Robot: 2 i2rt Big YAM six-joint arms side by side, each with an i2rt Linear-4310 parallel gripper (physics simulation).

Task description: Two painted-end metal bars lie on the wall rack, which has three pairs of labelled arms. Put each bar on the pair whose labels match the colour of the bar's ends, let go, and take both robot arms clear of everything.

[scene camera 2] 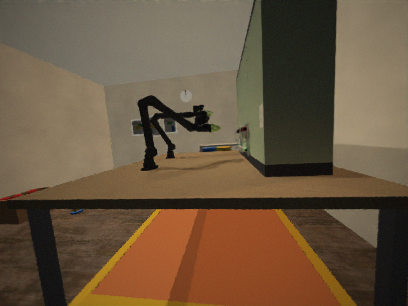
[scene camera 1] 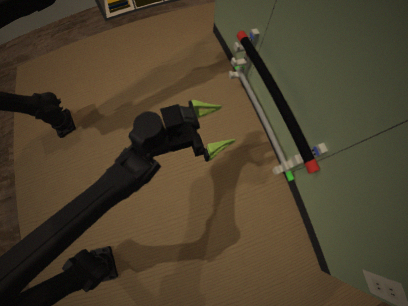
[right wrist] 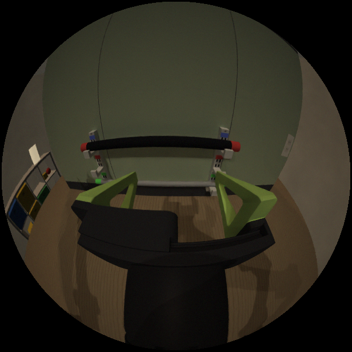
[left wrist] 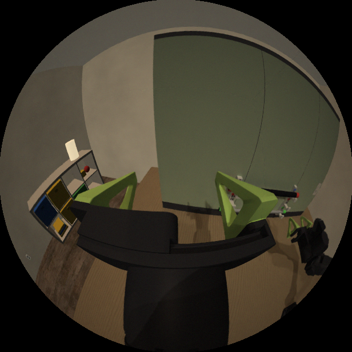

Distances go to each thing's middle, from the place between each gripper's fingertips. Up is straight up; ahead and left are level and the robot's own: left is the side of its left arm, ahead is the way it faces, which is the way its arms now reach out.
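Red-ended bar [scene camera 1: 295, 131]: my right gripper is 4 cm to the right of it, 18 cm short of it and 3 cm above it. Counted from my left hand, the bar is 23 cm ahead, 44 cm to the right of the hand and 23 cm below it.
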